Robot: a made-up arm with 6 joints.
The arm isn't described. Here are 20 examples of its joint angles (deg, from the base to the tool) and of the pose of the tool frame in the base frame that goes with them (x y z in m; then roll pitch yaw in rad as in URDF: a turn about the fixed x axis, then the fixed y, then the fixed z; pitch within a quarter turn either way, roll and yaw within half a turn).
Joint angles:
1: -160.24 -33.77 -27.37 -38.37 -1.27 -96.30
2: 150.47 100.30 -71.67 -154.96 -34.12 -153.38
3: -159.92 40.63 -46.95 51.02 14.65 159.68
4: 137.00 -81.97 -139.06 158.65 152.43 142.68
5: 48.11 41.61 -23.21 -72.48 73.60 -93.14
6: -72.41 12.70 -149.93 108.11 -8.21 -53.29
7: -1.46 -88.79 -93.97 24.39 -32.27 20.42
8: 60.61 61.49 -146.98 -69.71 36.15 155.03
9: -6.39 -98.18 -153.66 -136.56 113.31 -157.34
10: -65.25 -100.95 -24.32 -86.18 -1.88 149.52
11: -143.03 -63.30 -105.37 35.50 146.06 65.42
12: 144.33 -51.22 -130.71 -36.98 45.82 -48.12
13: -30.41 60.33 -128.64 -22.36 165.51 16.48
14: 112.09 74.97 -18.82 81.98 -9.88 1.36
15: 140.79 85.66 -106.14 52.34 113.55 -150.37
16: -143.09 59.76 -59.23 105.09 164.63 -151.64
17: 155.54 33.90 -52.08 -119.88 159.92 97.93
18: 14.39 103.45 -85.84 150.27 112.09 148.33
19: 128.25 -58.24 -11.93 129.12 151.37 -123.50
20: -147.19 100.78 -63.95 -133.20 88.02 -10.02
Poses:
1: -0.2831 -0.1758 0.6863 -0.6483 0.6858 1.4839
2: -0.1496 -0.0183 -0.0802 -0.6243 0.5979 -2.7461
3: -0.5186 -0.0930 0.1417 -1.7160 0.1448 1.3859
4: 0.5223 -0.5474 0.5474 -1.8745 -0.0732 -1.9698
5: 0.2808 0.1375 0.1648 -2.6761 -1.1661 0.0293
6: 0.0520 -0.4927 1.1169 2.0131 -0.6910 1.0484
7: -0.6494 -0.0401 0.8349 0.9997 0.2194 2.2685
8: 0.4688 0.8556 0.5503 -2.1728 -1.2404 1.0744
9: -0.8135 -0.0033 0.3043 -1.8772 0.6535 1.2397
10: 0.1428 0.1398 0.7111 2.1549 -0.8038 1.3002
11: 0.2733 0.0416 0.8869 -1.6468 -0.4386 -1.4651
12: 0.3054 -0.1817 1.1826 2.1625 0.5307 2.7784
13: 0.5381 -0.3266 0.3801 0.1797 0.6450 1.2451
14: 0.1127 0.1759 0.0425 -1.5725 0.9659 2.1624
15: -0.4560 0.2532 -0.0560 2.9575 -0.2280 0.0991
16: -0.2962 -0.4099 0.2851 1.8061 -0.1353 0.8610
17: -0.3908 0.3534 0.4847 1.8710 0.1416 1.8737
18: 0.4851 0.2074 -0.2626 3.0165 0.3983 2.2541
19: -0.0615 -0.0835 0.7072 2.1853 0.7778 -0.5899
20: -0.2576 -0.0600 -0.2269 -0.5603 -0.6029 1.5406
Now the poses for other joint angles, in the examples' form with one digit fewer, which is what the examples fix.
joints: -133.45 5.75 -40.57 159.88 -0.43 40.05
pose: -0.283 -0.219 0.357 -0.998 0.192 2.091
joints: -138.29 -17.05 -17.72 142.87 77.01 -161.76
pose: -0.191 -0.293 0.470 2.880 0.044 -0.200
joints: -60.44 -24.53 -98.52 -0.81 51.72 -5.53
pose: 0.198 -0.262 1.084 -2.814 0.103 0.539
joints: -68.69 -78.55 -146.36 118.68 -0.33 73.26
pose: -0.371 0.625 0.847 2.341 -0.143 -2.617
